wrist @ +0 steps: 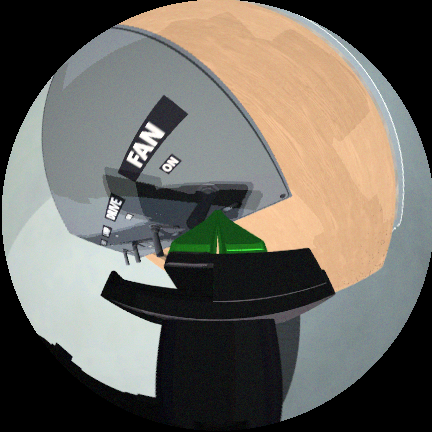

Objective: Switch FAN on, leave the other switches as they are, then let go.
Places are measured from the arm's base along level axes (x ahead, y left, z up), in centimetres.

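Pixels of known places: gripper, fingertip midpoint: (217, 214).
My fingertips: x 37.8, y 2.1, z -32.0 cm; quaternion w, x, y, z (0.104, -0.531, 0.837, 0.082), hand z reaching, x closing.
For each thing: its top centre in the pictures, then the offset to it from my fingertips. "spot": a spot on its surface instead. Level surfaces: height alone.
- FAN switch lever, surface spot: (201, 210) spot: dx +2.3, dy -0.6, dz +2.8 cm
- FAN label, top centre: (138, 148) dx +8.8, dy +1.4, dz +3.0 cm
- small label, surface spot: (231, 206) spot: dx -0.9, dy -0.8, dz -2.6 cm
- DRIVE label, top centre: (110, 211) dx +6.2, dy +13.1, dz +3.0 cm
- screw, top centre: (282, 196) dx -1.7, dy -6.9, dz -3.5 cm
- wooden table top, surface height: dz -10.3 cm
The FAN switch lever (201, 210) is a dark stub in shadow on the grey panel (100, 100), below the FAN label (149, 140) and the small ON label (170, 164). It slants down and to the left in the wrist view. Its exact on or off position is hard to tell. My gripper (217, 214) has green fingertips that are shut and empty. The tips are right beside the lever, at its right; whether they touch it cannot be told. A small label (231, 206) shows partly just right of the tips.
The DRIVE label (114, 208) is at the lower left of the panel. Other switch levers (157, 241) (136, 252) (126, 257) stick out in a row to the left of my fingers. The panel's corner has a screw (283, 196). A wooden table top (320, 165) lies beyond the panel.
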